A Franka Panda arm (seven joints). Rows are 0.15 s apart.
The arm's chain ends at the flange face. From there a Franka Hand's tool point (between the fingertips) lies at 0.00 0.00 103.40 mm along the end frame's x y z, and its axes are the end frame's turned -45 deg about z.
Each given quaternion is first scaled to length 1.
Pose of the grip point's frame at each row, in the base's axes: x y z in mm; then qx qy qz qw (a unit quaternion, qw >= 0):
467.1, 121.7, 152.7, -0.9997, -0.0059, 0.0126, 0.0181
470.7, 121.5, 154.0, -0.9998, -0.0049, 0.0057, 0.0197
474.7, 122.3, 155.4, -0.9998, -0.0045, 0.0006, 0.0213
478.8, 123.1, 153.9, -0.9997, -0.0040, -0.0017, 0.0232
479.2, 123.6, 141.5, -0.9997, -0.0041, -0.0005, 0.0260
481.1, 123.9, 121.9, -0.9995, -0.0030, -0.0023, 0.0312
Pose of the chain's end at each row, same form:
469.7, 118.0, 256.0, -0.9259, 0.3771, 0.0186, 0.0119
471.9, 117.4, 257.3, -0.9255, 0.3781, 0.0128, 0.0160
474.8, 117.9, 258.7, -0.9254, 0.3784, 0.0087, 0.0194
478.5, 118.3, 257.2, -0.9252, 0.3789, 0.0073, 0.0221
479.1, 118.2, 244.8, -0.9251, 0.3788, 0.0095, 0.0242
480.6, 117.4, 225.1, -0.9246, 0.3797, 0.0098, 0.0297

